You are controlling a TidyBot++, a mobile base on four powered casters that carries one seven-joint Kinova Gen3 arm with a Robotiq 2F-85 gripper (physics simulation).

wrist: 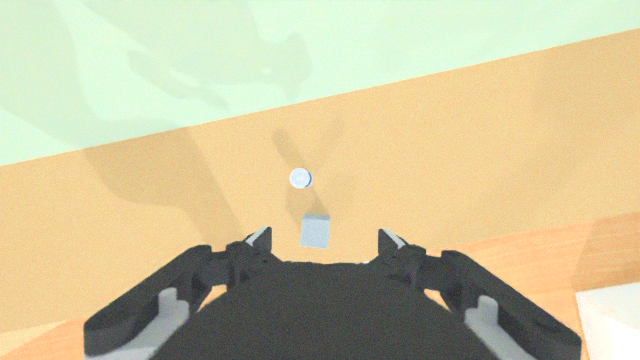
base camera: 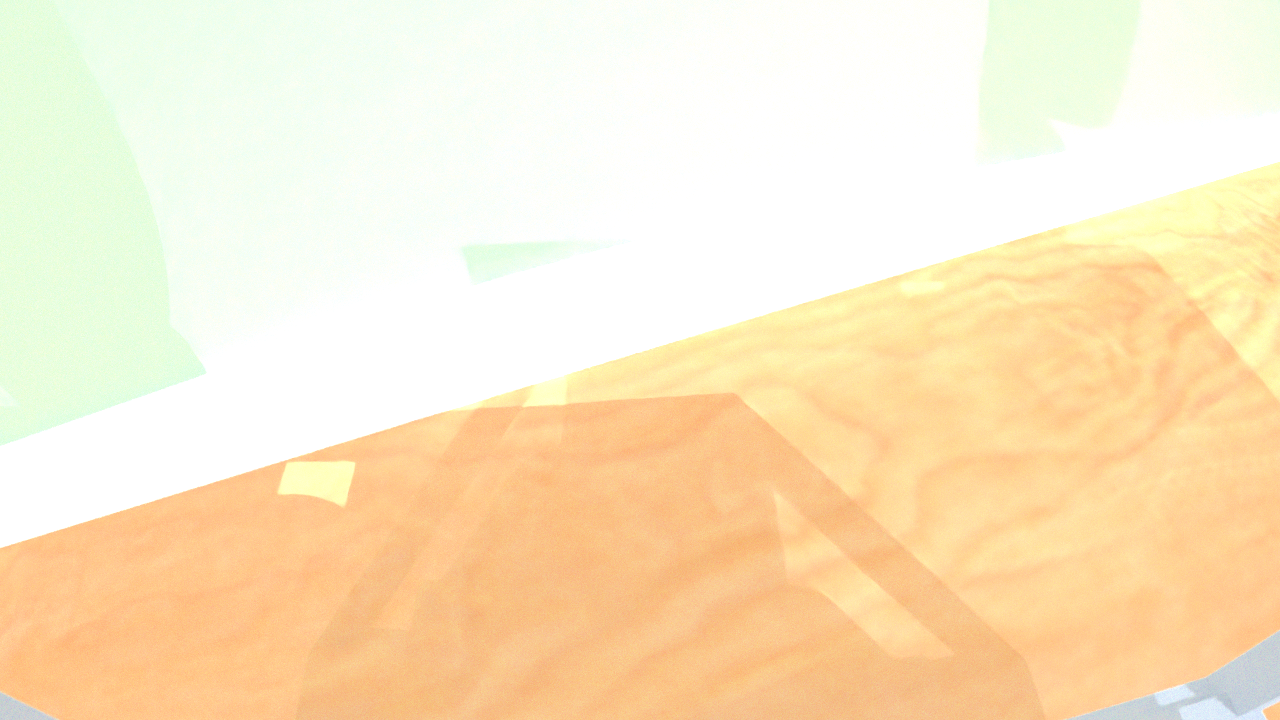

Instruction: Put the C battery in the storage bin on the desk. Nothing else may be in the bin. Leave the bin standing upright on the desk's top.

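Frame: origin at the arm's base, x ahead, y left, z up, level; centimetres.
Where they show: gripper, fingertip midpoint: (wrist: 324, 239).
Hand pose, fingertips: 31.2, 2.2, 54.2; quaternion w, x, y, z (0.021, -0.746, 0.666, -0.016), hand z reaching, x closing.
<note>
Things, the pixels of their top centre, and the offset from my fingertips, as dx, dy, dz. Level surfaces: height alone.
- small upright cylinder, middle of its top: (wrist: 299, 178) +4.6, +3.9, -8.9
- tan desk top, its level: dz -13.9
- small grey block, middle of its top: (wrist: 314, 233) -2.4, +1.0, -10.1
- orange wood surface, its level: dz -93.9
A small upright cylinder (wrist: 300, 178) with a white round top and a sliver of blue side stands on the tan desk top (wrist: 425, 150) in the wrist view. From this angle I cannot tell for certain that it is the C battery. A small grey block (wrist: 315, 232) is below it in the picture. My gripper (wrist: 324, 239) is open, its fingertips to the left and right of the block in the picture, with no object held between them. The gripper and cylinder do not show in the base camera view. I cannot identify the storage bin in either view.
A pale green wall (wrist: 400, 35) (base camera: 71, 268) runs behind. A white flat-looking object (wrist: 612, 320) is at the lower right of the wrist view, beside an orange wood surface (wrist: 530, 255). The base camera shows a white strip (base camera: 358, 385) above an orange wood-grained surface (base camera: 626, 555).
</note>
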